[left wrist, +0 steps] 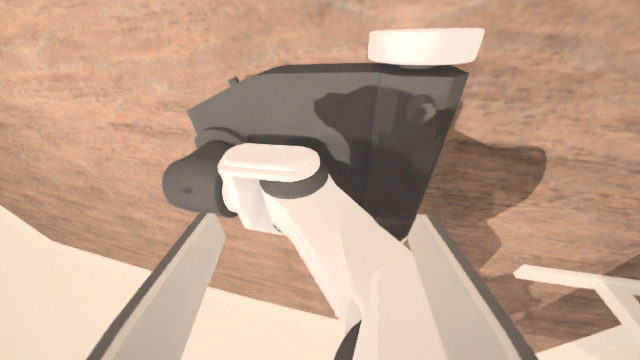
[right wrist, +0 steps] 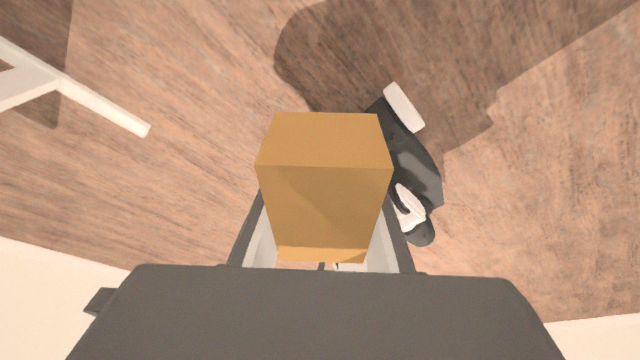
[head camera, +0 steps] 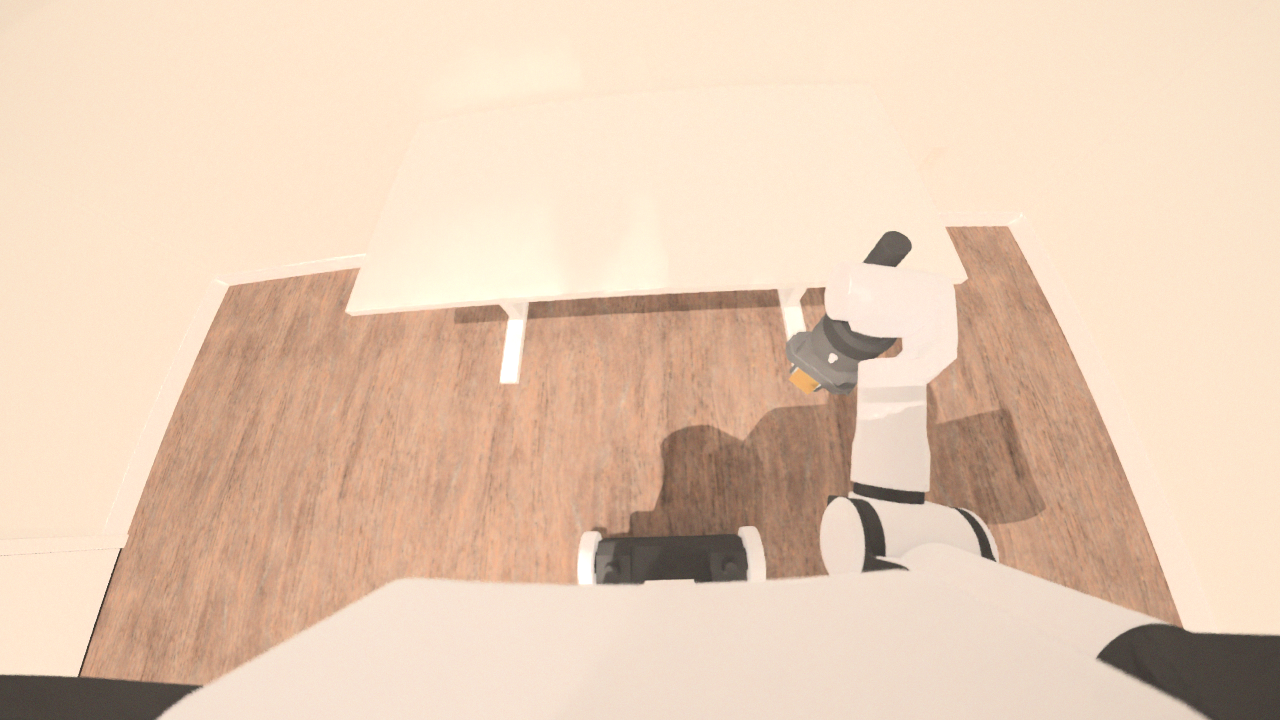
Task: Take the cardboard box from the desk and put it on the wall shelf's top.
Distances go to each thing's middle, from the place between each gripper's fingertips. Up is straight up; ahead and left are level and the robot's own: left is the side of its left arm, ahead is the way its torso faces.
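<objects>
My right gripper: now 10 mm short of the cardboard box [right wrist: 323, 176], 10 mm to the left of it, 20 mm below it.
Cardboard box: 520 mm ahead of my left hand, 480 mm to the right of it, 280 mm above it.
</objects>
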